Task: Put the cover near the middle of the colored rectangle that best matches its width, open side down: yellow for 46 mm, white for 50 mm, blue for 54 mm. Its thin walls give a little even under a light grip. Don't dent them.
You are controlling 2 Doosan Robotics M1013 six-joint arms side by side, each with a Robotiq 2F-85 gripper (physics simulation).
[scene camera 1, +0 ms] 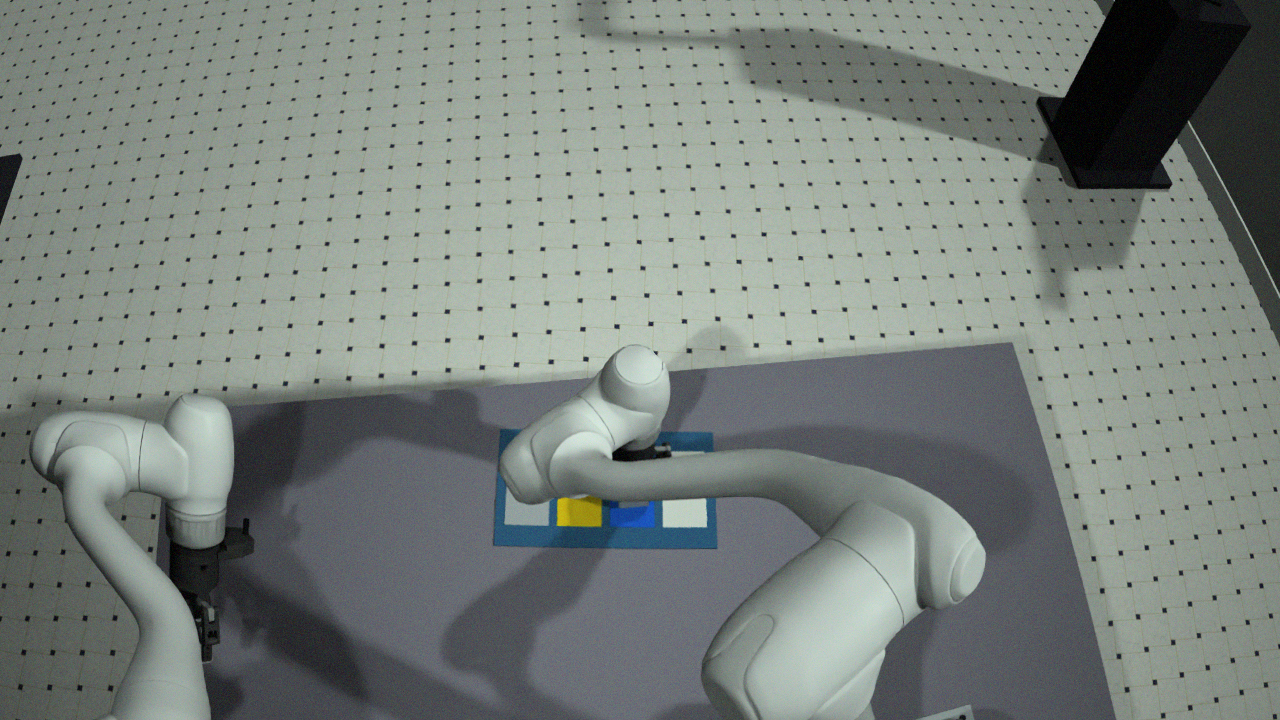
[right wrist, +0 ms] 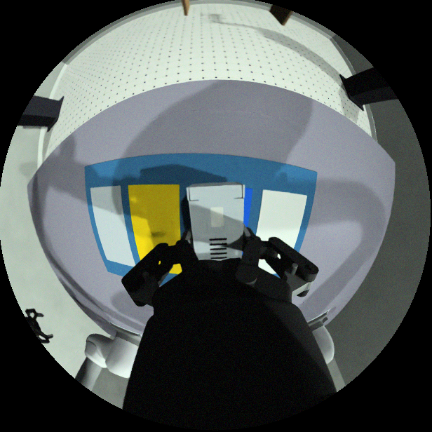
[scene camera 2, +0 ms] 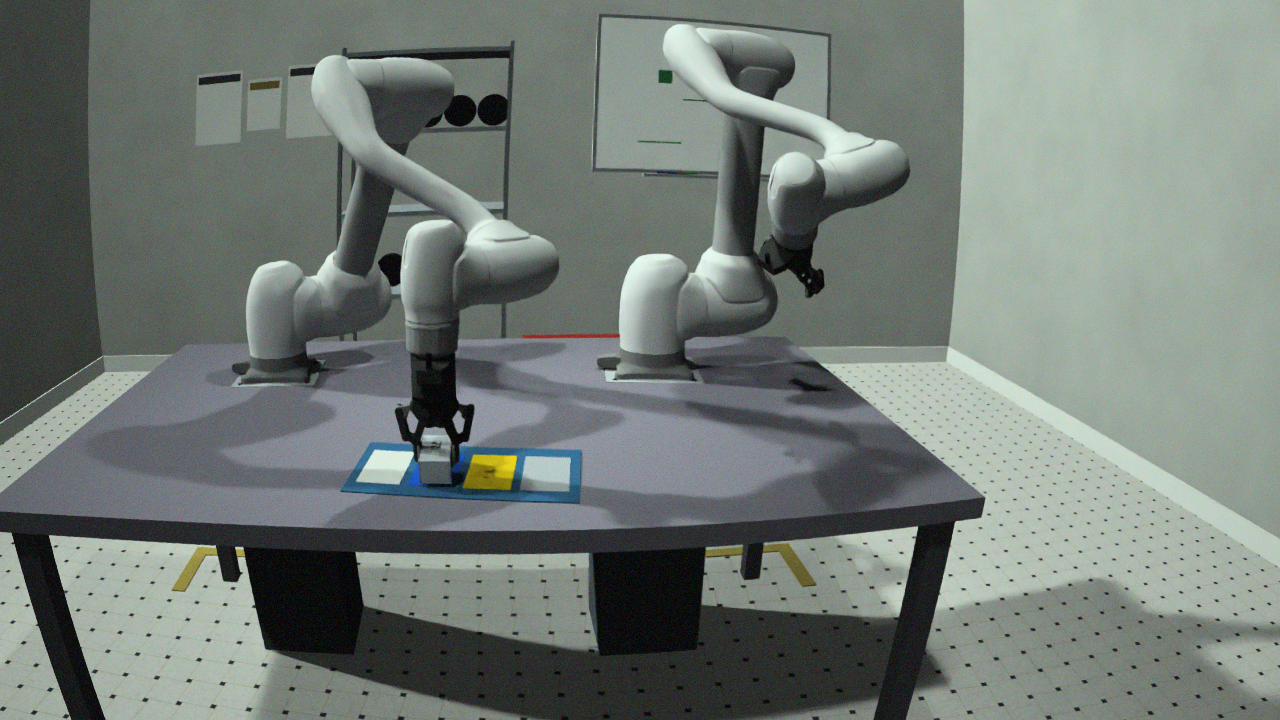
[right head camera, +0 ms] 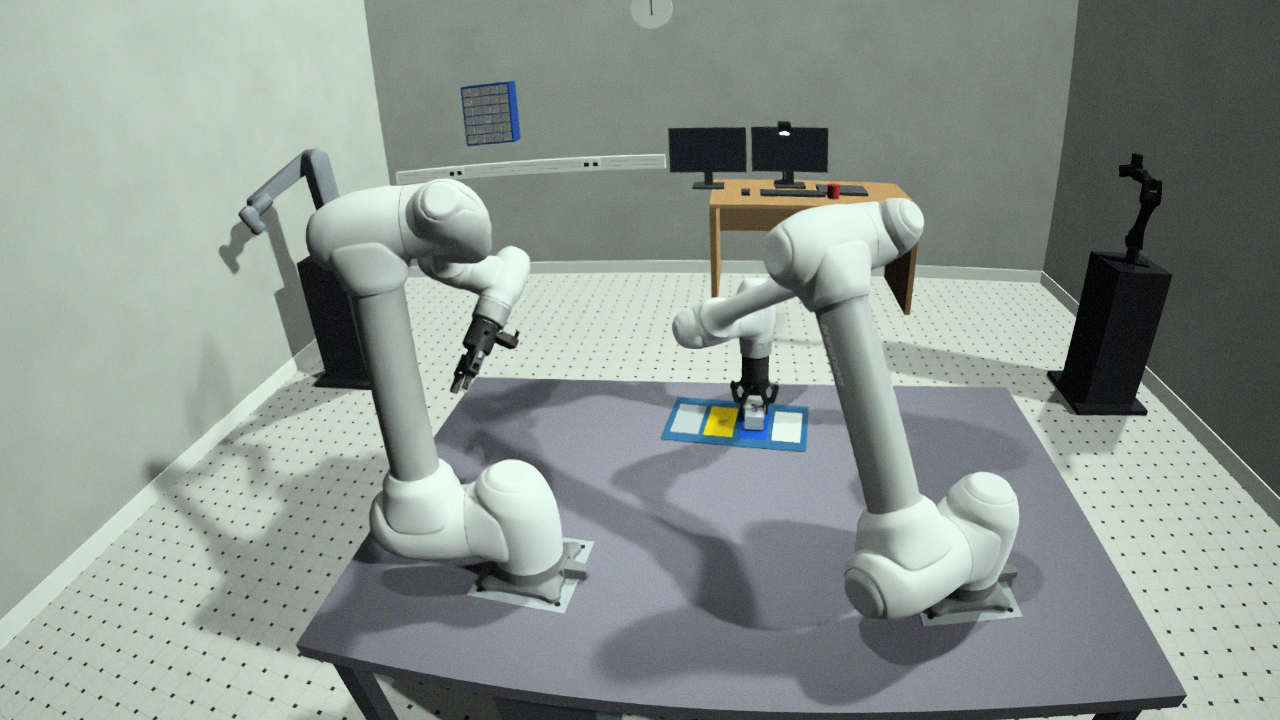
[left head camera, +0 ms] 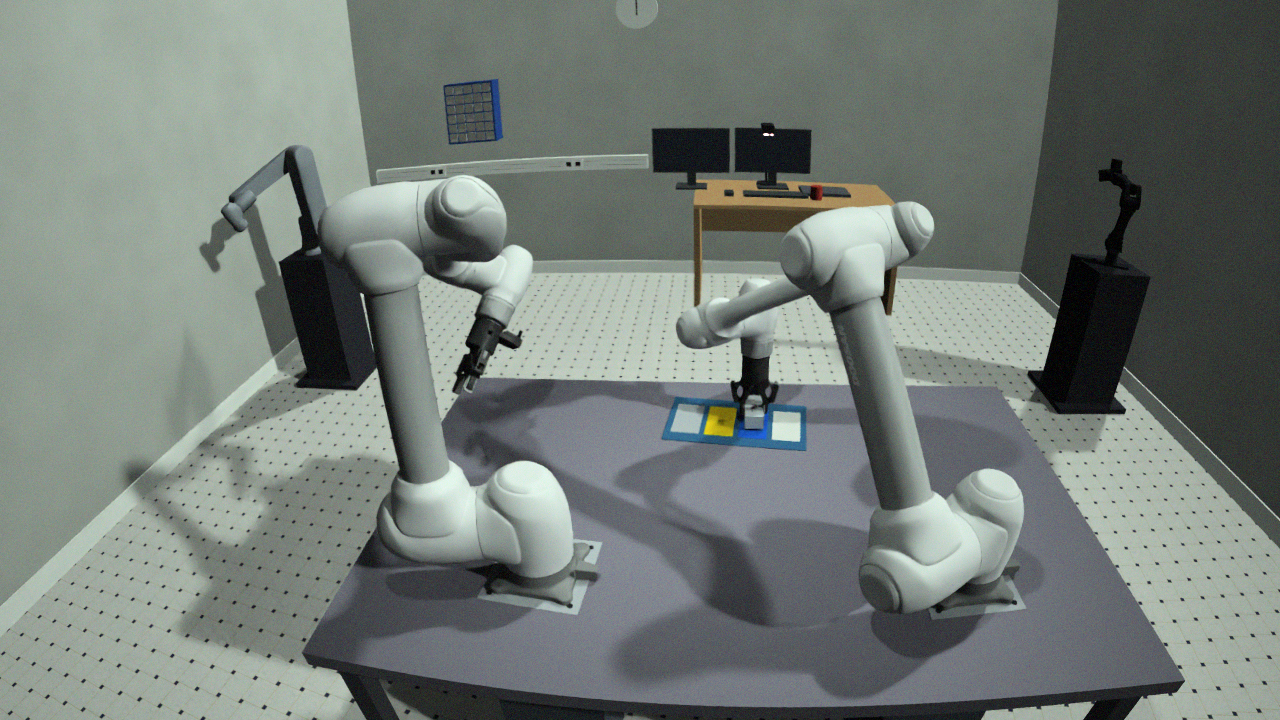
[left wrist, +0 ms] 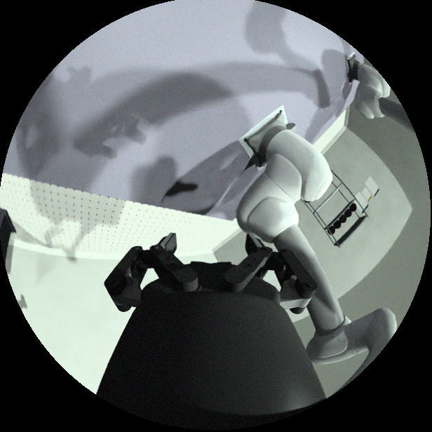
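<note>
The pale grey box-shaped cover (left head camera: 754, 419) (right head camera: 754, 419) (scene camera 2: 435, 467) (right wrist: 216, 202) is upright, slotted face up, at the blue rectangle (scene camera 1: 633, 517) (right wrist: 248, 207). Whether it touches the surface is unclear; its open side is hidden. My right gripper (scene camera 2: 435, 450) (right wrist: 217, 231) points down and is shut on the cover. A blue strip shows at the cover's right in the right wrist view. The yellow rectangle (scene camera 2: 501, 463) (right wrist: 154, 205) and the white rectangle (scene camera 2: 384, 466) (right wrist: 282, 215) lie either side. My left gripper (left head camera: 462, 386) (scene camera 2: 812, 284) (left wrist: 210, 240) is open, empty, raised away.
The teal board (scene camera 2: 537, 497) (right wrist: 250, 165) carries the rectangles, with a light grey one (scene camera 2: 546, 474) (right wrist: 107, 220) beyond the yellow. It lies on the purple-grey table (scene camera 2: 626, 429) near the edge opposite the arm bases. My right forearm hides part of the board in scene camera 1.
</note>
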